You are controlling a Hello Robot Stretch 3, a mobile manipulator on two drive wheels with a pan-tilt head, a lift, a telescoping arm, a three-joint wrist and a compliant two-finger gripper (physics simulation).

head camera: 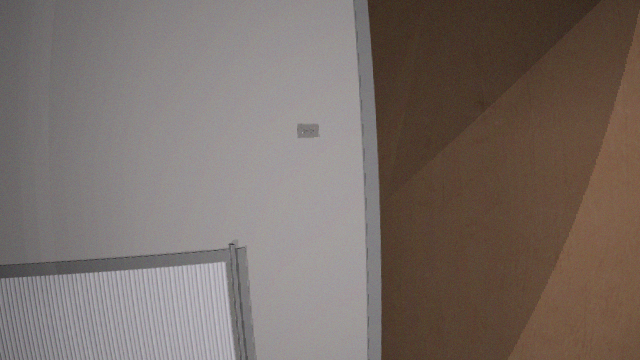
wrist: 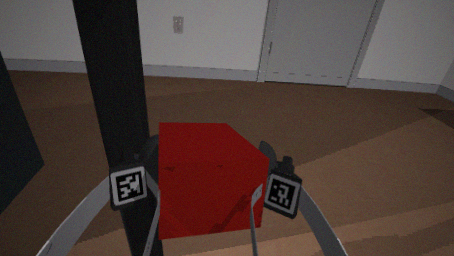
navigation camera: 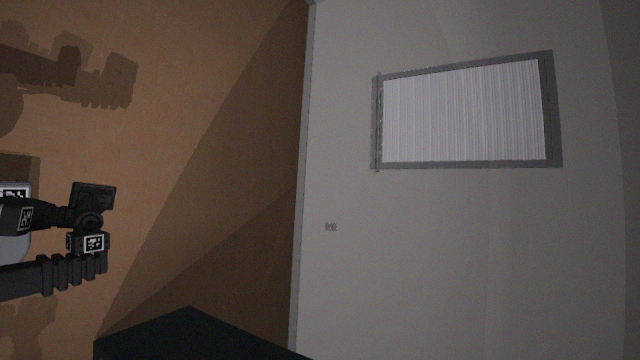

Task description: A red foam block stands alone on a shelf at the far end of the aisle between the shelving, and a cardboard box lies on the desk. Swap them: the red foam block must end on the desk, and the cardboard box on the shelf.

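Frame: origin at the robot's base, x ahead, y left, z up, level; centimetres.
Where they show: gripper, between the fingertips: (wrist: pixel 209 156).
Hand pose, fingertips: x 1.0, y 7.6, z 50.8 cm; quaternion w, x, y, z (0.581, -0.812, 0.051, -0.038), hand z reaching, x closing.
After its pixels a point has its place.
My gripper (wrist: pixel 209 156) @(x 1.0, y 7.6, z 50.8 cm) is shut on the red foam block (wrist: pixel 210 185) @(x 0.4, y 2.1, z 53.2 cm). The block sits between the two fingertips, held in the air above the wooden floor. In the navigation camera view part of the arm and the wrist shows at the left edge, but the fingers and the block cannot be made out there. The cardboard box, the desk and the shelf where the block stood do not show in the head, navigation or wrist views.
A dark panel, seemingly shelving, stands at the bottom of the navigation view (navigation camera: pixel 200 337) @(x -65.2, y -67.1, z 32.7 cm) and at the wrist view's left edge (wrist: pixel 15 150) @(x -57.2, y 60.0, z 13.5 cm). A black post (wrist: pixel 117 90) rises left of the block. A door (wrist: pixel 320 42) @(x 104.3, y 169.7, z 36.0 cm) and a window (head camera: pixel 115 310) @(x 46.9, y -201.9, z 140.8 cm) (navigation camera: pixel 462 112) @(x 67.1, y -203.2, z 148.6 cm) are in the walls.
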